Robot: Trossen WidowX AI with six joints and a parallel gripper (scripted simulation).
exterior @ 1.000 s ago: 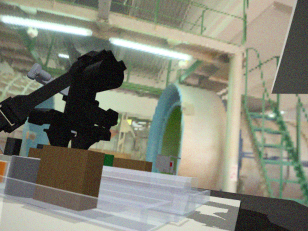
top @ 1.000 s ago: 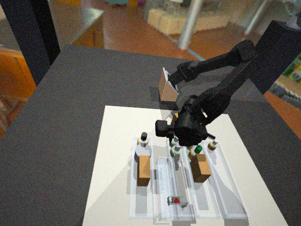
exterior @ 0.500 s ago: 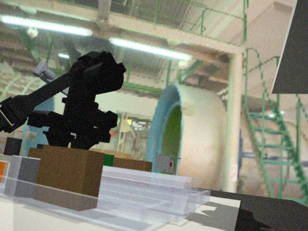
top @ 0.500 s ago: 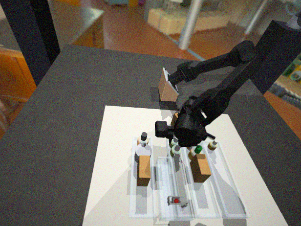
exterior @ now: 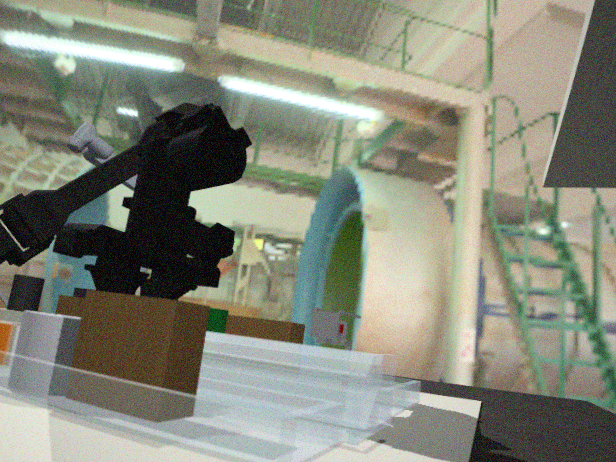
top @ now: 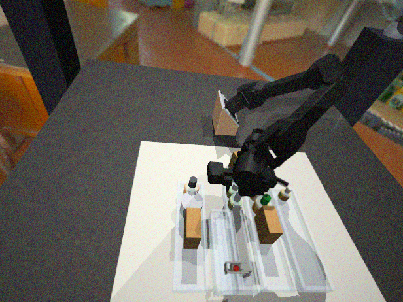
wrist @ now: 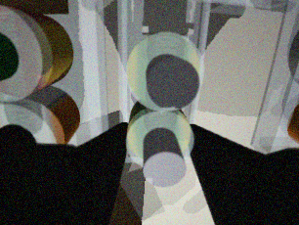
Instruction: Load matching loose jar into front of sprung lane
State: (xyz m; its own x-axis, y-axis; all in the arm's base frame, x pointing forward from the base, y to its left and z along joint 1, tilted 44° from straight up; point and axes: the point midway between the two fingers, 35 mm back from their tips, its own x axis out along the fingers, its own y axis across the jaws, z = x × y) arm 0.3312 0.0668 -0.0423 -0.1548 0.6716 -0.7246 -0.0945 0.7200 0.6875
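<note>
My gripper tip is now 140 mm short of the sprung lane, 10 mm to the left of it and 10 mm above it. Also, from my gripper tip: red mark (230 mm ahead, 20 mm to the right, 40 mm above); then black rod (110 mm behind, 140 mm to the left, 20 mm below).
</note>
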